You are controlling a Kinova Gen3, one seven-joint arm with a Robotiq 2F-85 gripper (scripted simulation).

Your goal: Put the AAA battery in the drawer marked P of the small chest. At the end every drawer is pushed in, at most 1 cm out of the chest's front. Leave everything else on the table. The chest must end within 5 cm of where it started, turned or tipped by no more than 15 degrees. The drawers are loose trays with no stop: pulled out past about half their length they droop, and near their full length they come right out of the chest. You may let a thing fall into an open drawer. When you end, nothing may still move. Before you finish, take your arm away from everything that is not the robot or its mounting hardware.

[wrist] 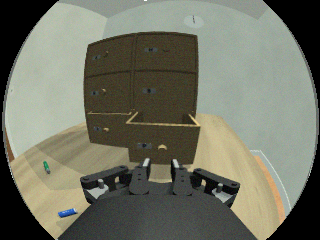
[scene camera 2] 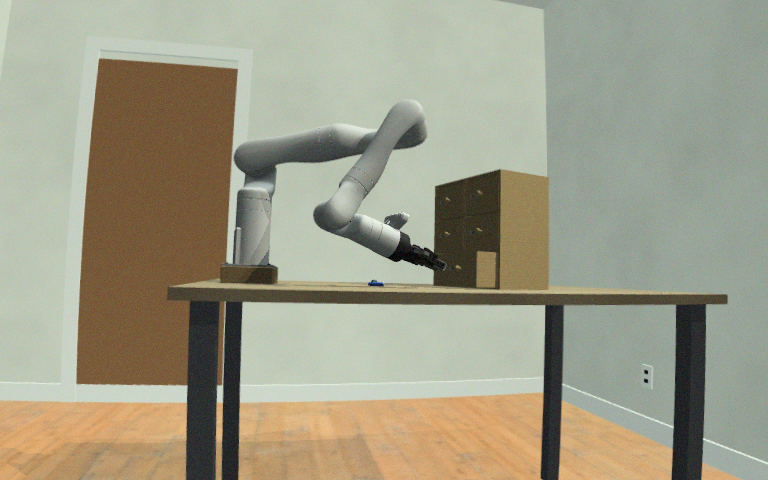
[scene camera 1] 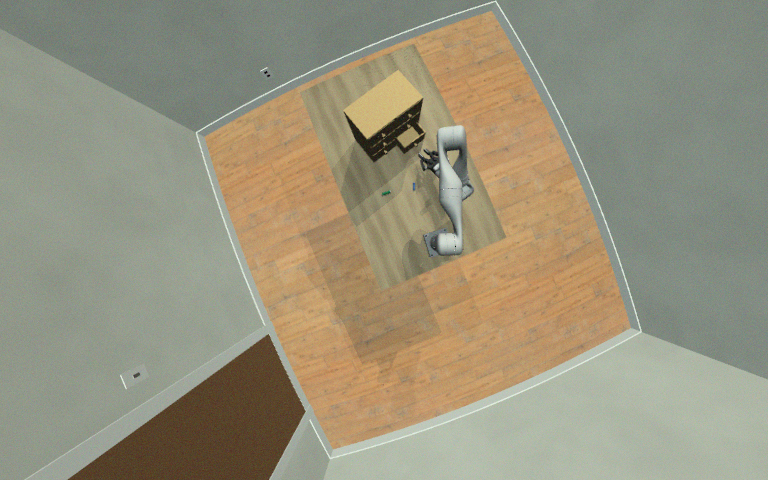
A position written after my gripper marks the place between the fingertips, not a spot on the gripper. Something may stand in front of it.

I see my gripper (scene camera 2: 441,267), a wooden chest (scene camera 2: 523,210) and a drawer (wrist: 160,137).
The wooden chest shows as well in scene camera 1 (scene camera 1: 378,107). My gripper also shows in the wrist view (wrist: 160,165).
